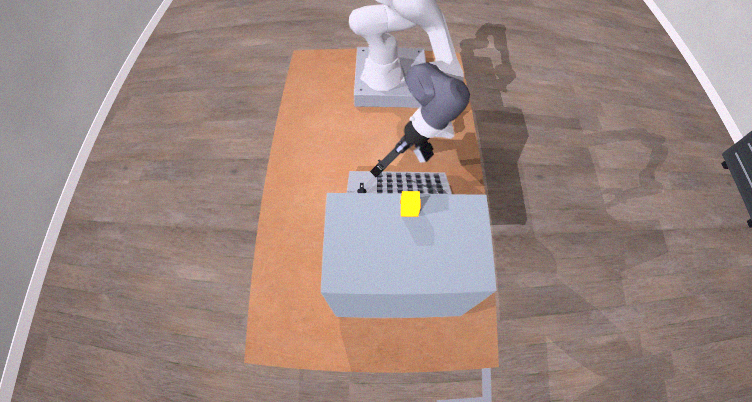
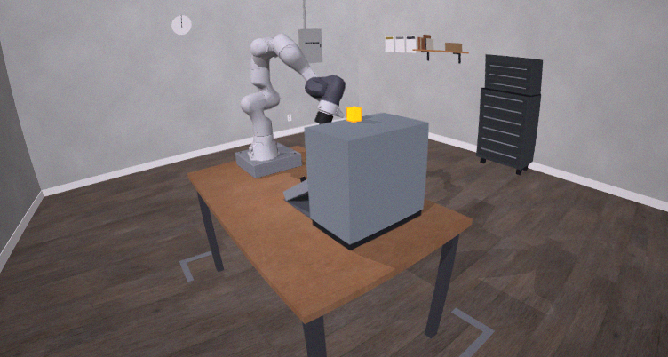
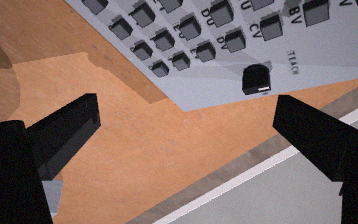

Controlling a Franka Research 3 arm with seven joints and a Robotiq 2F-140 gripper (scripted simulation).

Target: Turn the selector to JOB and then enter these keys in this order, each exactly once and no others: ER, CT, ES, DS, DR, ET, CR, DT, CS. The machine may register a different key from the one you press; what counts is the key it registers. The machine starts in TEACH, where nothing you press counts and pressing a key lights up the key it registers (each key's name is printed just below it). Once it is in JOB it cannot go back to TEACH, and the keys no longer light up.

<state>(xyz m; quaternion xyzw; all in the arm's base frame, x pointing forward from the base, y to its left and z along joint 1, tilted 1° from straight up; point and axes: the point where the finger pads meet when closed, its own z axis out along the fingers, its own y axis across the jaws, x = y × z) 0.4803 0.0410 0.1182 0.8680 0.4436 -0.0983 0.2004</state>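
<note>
Right now my hand is 90 mm above the key, 40 mm to the right of it and 40 mm short of it. Also, from my hand: selector knob: 80 mm to the right, 80 mm ahead, 60 mm below; then keypad: 110 mm below, 90 mm ahead, 30 mm to the left.
</note>
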